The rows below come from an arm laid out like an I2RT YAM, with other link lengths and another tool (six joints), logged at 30 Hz.
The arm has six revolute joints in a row. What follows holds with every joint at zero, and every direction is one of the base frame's.
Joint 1 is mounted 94.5 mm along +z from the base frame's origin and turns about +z.
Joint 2 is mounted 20.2 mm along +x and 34.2 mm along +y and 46.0 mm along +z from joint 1 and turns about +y.
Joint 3 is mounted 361.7 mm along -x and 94.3 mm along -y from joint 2 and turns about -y.
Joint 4 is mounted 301.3 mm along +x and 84.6 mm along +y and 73.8 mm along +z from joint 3 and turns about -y.
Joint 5 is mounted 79.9 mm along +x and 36.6 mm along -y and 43.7 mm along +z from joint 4 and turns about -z.
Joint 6 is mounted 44.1 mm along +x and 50.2 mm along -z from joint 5 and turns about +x.
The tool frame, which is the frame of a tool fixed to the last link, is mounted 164.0 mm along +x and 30.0 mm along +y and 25.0 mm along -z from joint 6; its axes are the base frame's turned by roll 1.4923, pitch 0.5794 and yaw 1.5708 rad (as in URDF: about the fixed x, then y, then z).
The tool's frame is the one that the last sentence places.
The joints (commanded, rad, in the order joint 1, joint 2, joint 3, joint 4, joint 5, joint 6), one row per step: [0.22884, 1.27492, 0.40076, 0.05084, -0.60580, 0.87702]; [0.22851, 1.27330, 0.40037, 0.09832, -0.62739, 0.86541]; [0.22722, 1.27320, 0.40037, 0.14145, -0.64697, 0.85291]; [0.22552, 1.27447, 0.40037, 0.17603, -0.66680, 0.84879]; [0.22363, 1.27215, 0.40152, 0.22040, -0.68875, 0.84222]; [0.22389, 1.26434, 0.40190, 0.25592, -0.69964, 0.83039]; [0.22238, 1.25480, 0.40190, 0.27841, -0.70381, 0.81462]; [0.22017, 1.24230, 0.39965, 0.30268, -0.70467, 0.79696]
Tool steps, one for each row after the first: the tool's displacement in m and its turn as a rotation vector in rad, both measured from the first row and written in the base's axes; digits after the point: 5 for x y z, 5 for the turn. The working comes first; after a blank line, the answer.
Tool pose at each row, in the base's axes (x y z in m, rotation vector in rad; the steps are taken from these numbers as rounded here): [0.28117, 0.20715, 0.13511, -1.76463, -2.04187, -1.42754]; [0.28533, 0.21135, 0.14505, -1.70987, -2.05616, -1.49864]; [0.28889, 0.21470, 0.15389, -1.65838, -2.07034, -1.56193]; [0.29113, 0.21754, 0.16120, -1.61788, -2.07270, -1.60890]; [0.29420, 0.22073, 0.17195, -1.56396, -2.07981, -1.67465]; [0.29636, 0.22287, 0.18145, -1.51577, -2.09695, -1.73484]; [0.29786, 0.22332, 0.18837, -1.47990, -2.11772, -1.78164]; [0.29925, 0.22304, 0.19528, 1.42132, 2.10697, 1.80260]

[0.00416, 0.00420, 0.00994, 0.02120, -0.05197, 0.02152]; [0.00772, 0.00755, 0.01878, 0.03854, -0.09993, 0.04144]; [0.00996, 0.01039, 0.02609, 0.05694, -0.13257, 0.05658]; [0.01303, 0.01358, 0.03684, 0.07782, -0.18113, 0.07502]; [0.01519, 0.01572, 0.04634, 0.08771, -0.23115, 0.09045]; [0.01669, 0.01617, 0.05326, 0.08868, -0.27368, 0.10081]; [0.01808, 0.01589, 0.06017, 0.08654, -0.32058, 0.10869]
